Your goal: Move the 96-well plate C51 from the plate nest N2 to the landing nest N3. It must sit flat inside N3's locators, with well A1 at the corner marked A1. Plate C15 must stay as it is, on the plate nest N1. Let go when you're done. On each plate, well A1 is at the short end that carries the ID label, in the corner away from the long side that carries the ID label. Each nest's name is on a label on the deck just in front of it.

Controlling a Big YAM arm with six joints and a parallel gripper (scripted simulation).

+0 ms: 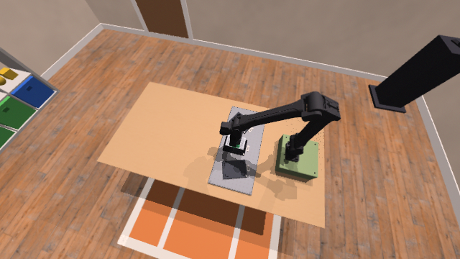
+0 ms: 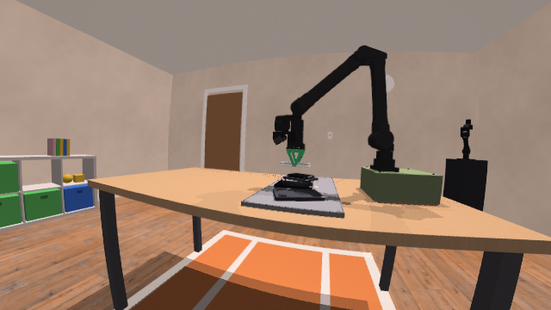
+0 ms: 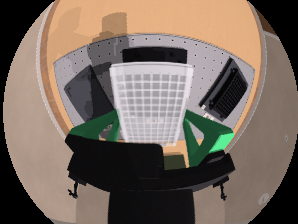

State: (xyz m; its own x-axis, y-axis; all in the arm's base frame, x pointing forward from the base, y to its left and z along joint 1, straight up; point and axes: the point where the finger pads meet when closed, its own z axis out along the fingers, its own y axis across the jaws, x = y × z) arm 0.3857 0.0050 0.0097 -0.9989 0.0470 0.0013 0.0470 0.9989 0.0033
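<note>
My hand is 1 cm to the left of the black nest and 10 cm above it. From my hand the other things lie so: white 96-well plate right at my hand; dark plate 1 cm behind, 21 cm to the right, 8 cm below.
</note>
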